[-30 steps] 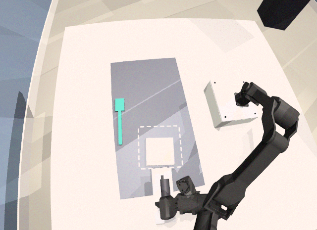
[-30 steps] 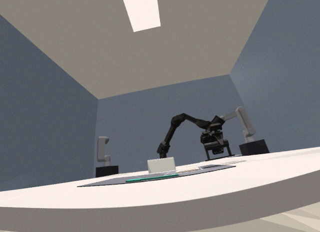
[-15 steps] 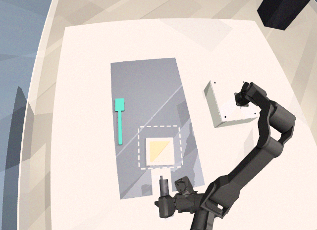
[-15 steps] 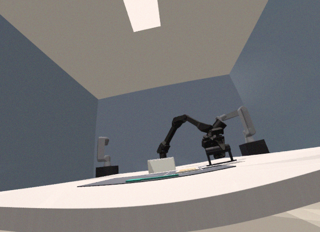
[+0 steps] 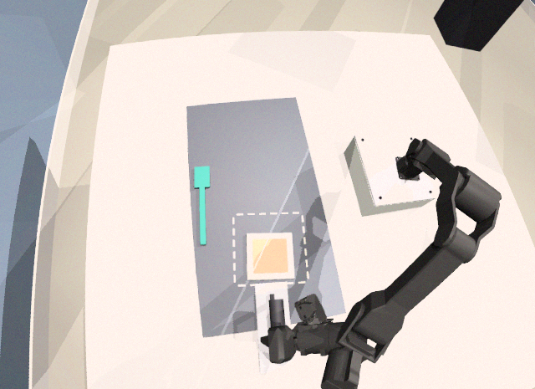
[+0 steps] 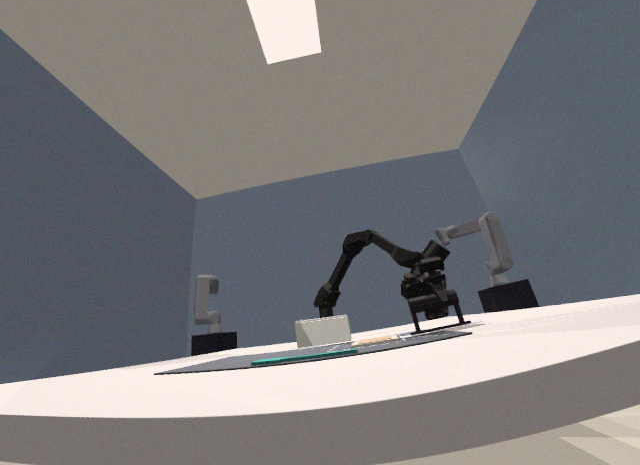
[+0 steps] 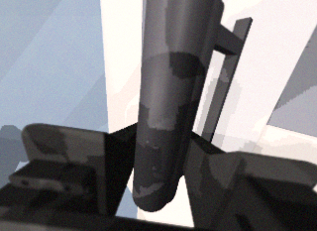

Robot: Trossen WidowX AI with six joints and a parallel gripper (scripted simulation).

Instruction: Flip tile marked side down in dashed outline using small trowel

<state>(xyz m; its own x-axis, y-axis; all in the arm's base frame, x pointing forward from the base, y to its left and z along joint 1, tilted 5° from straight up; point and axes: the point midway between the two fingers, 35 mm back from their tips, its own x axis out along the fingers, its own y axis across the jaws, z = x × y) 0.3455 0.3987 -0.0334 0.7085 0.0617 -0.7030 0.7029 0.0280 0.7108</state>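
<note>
Right now the teal trowel is 16 cm ahead of my gripper tip, 34 cm to the right of it and 5 cm below it. Also, from my gripper tip: dark-handled float: 2 cm behind, 1 cm below; tile: 1 cm behind, 19 cm to the right, 5 cm below.
</note>
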